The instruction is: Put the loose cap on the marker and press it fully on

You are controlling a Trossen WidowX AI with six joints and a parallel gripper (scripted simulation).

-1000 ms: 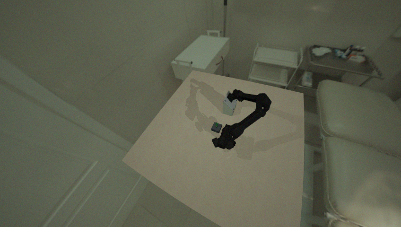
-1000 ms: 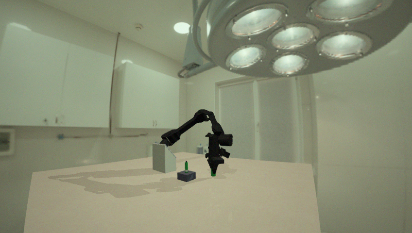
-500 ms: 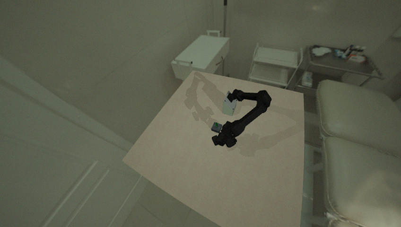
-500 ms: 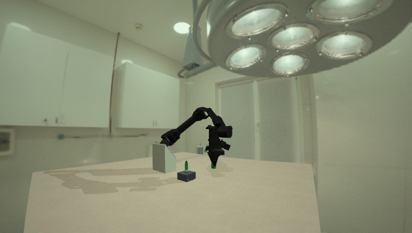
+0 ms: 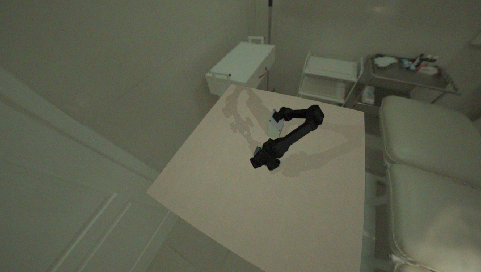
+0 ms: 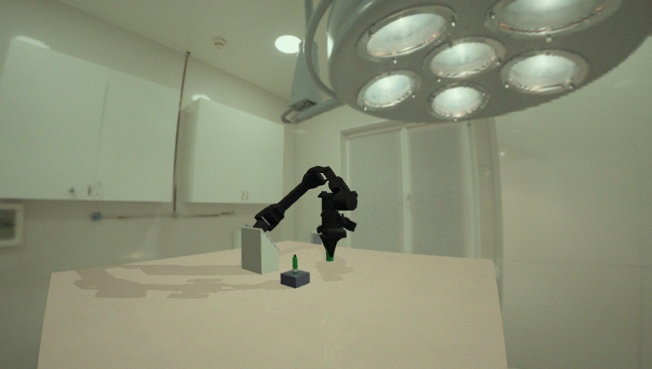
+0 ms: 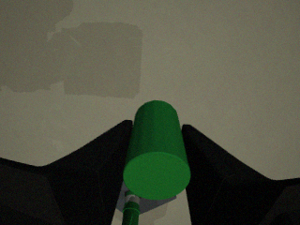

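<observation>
Right now my gripper tip is 9 cm past the holder block, 8 cm to the left of it and 7 cm above it. The rest, counted from my gripper tip: green cap (1 cm above).
</observation>
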